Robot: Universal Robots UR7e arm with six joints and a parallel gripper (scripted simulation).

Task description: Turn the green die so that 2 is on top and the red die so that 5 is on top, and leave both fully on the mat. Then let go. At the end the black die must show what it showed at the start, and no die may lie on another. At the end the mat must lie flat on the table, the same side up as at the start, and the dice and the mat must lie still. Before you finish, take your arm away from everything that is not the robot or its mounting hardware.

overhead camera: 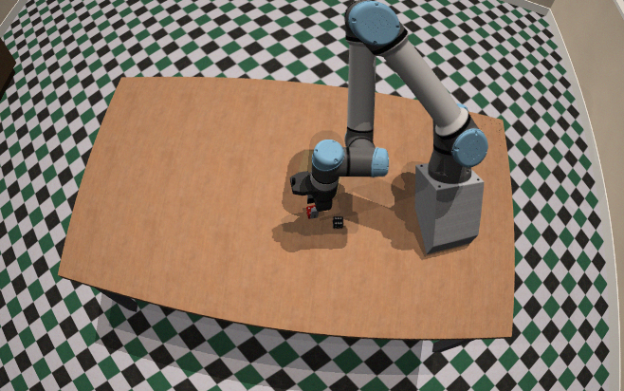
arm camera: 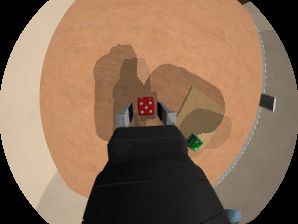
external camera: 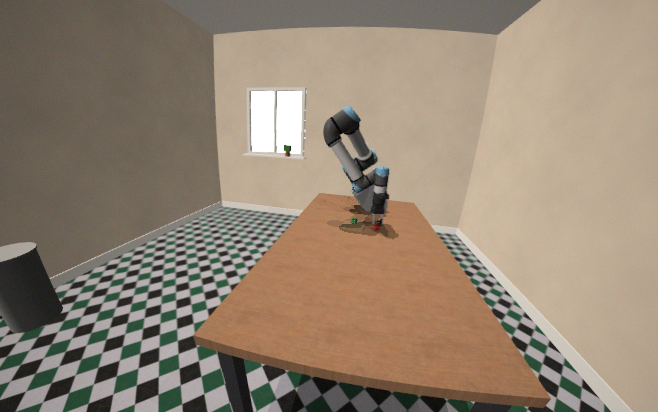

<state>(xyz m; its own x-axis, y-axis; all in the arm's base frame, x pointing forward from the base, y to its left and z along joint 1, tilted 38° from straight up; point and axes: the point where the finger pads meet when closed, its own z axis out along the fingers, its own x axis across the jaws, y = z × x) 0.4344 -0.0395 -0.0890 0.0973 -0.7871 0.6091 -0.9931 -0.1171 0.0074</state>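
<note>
The red die lies 40 mm below my hand. Round my hand: green die 80 mm behind, 130 mm to the right, 40 mm below; then black die 80 mm behind, 40 mm to the left, 40 mm below; then tan mat 40 mm behind, 140 mm to the right, 50 mm below.
</note>
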